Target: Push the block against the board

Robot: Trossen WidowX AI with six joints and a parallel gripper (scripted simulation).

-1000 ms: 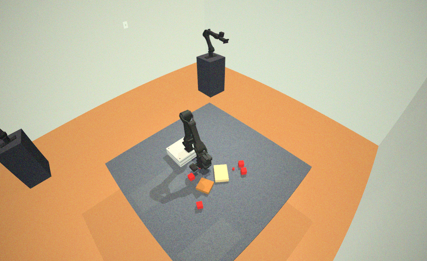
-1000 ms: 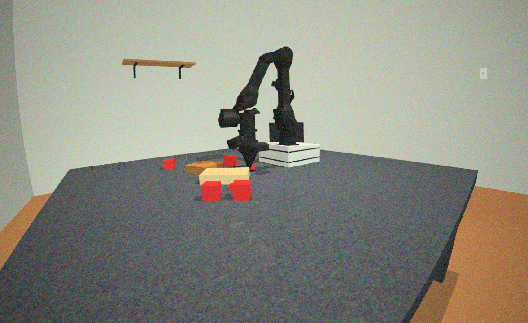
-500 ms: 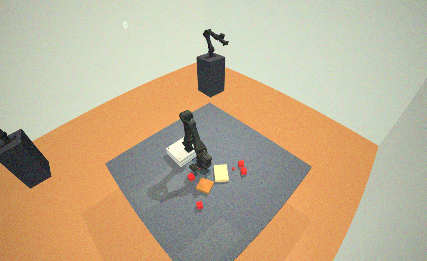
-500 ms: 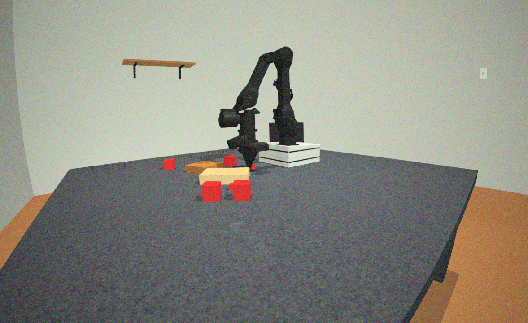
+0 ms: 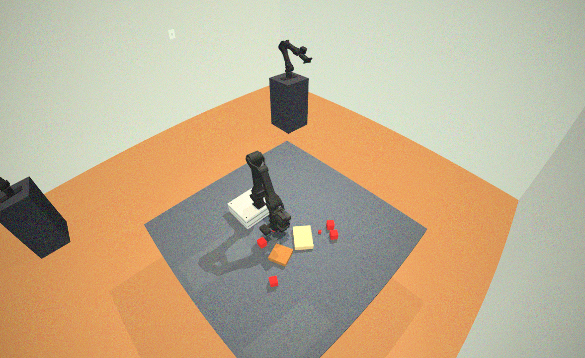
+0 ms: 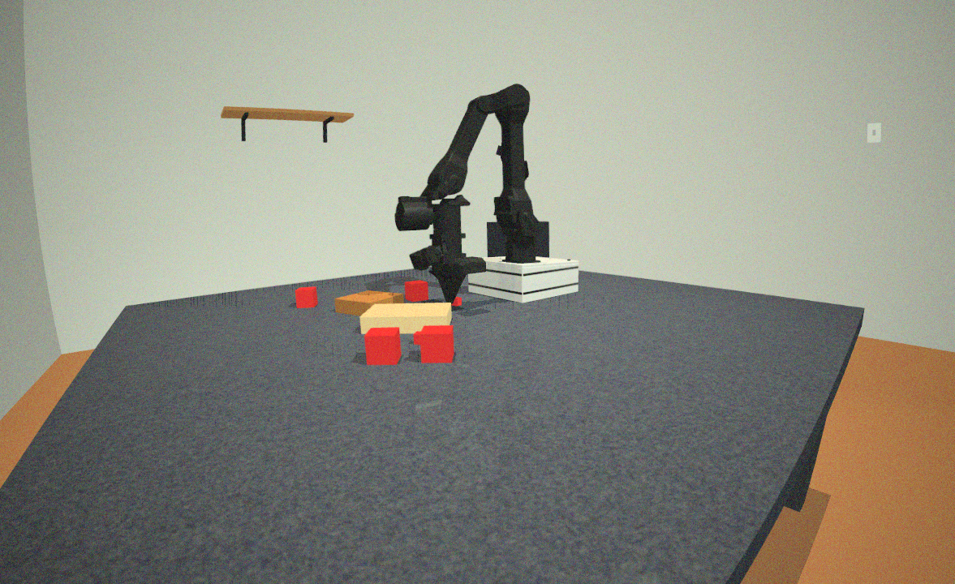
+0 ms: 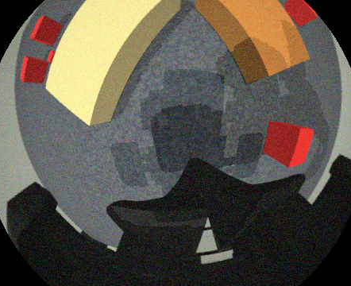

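My gripper tip is now 14 cm short of the cream board, 8 cm to the right of it and 1 cm below it. From my gripper tip the other things lie so: square block: 14 cm ahead, 9 cm to the right, 1 cm above.
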